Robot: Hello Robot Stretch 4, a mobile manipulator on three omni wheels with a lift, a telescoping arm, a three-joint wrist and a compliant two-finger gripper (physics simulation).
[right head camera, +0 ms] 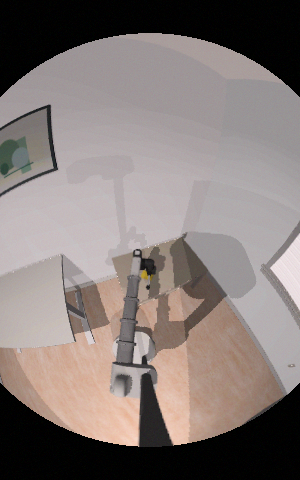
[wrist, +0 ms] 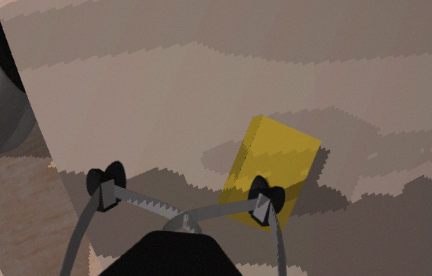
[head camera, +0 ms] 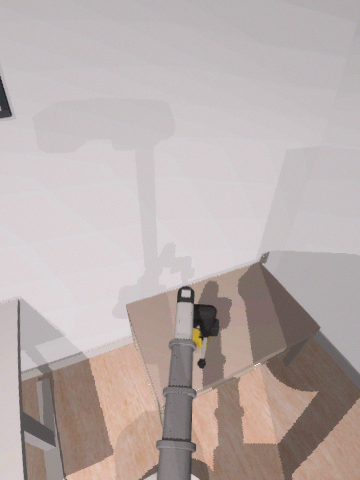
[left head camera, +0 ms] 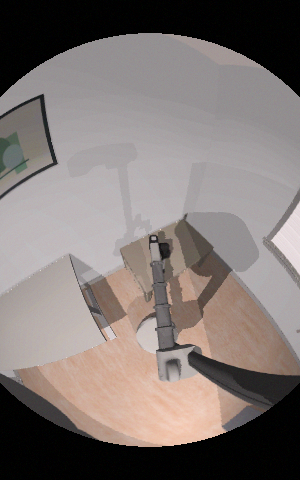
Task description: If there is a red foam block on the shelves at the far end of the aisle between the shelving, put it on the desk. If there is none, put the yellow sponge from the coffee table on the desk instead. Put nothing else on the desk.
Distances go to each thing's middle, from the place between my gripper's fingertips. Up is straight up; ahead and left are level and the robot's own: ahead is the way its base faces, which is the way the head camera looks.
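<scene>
There is the yellow sponge point(wrist: 282, 155), and my hand is 2 cm above it, 8 cm short of it and 1 cm to the right of it.
</scene>
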